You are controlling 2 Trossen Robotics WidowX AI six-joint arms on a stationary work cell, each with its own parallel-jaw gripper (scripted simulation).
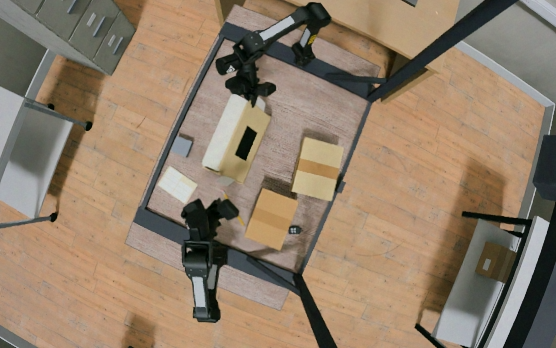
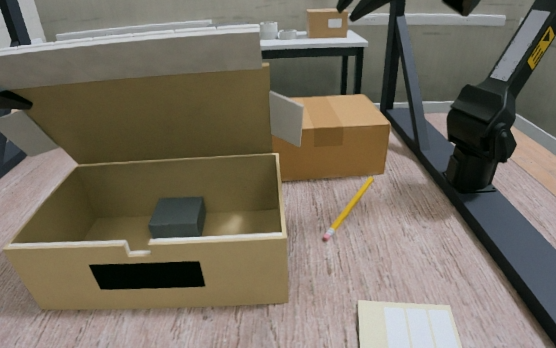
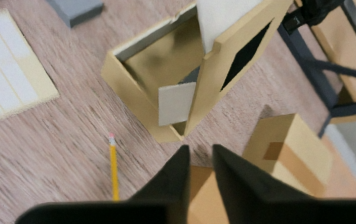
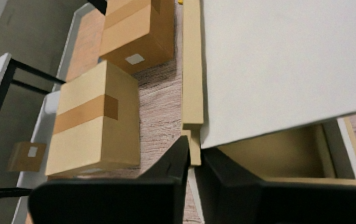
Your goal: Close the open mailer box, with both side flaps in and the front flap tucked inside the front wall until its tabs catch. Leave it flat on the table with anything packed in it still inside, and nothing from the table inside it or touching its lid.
Labels:
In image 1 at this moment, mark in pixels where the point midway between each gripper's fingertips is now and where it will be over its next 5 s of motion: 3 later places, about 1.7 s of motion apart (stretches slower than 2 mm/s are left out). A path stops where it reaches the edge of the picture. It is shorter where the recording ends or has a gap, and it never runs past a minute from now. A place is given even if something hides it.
My left gripper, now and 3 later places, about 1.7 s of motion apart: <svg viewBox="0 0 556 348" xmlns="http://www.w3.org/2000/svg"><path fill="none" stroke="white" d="M218 199L225 190L224 183L225 176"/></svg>
My right gripper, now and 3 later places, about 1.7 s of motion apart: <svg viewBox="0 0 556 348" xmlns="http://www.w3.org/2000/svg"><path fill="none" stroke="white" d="M252 107L268 100L261 101L256 107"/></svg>

